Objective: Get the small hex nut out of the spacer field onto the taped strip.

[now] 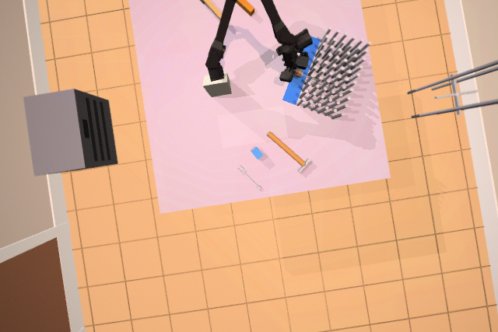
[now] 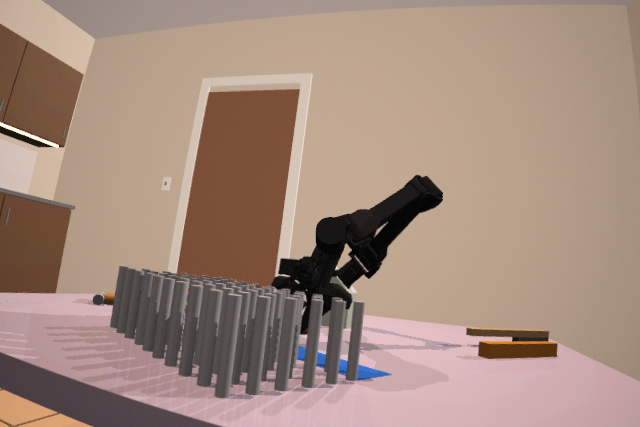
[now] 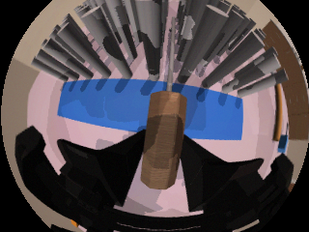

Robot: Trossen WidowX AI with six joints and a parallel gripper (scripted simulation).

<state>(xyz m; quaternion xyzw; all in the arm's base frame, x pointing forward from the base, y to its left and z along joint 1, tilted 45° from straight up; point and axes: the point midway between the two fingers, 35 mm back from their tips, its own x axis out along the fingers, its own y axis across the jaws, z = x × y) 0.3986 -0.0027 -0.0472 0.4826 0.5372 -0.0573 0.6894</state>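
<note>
Right now the blue taped strip is 5 cm ahead of my gripper tip, 3 cm below it and 1 cm to the left of it. From my gripper tip the other things lie so: orange bar 49 cm to the left, 18 cm behind, 1 cm below; thin metal hook tool 8 cm ahead, 6 cm to the right; small blue block 37 cm to the right, 31 cm behind, 1 cm below.
</note>
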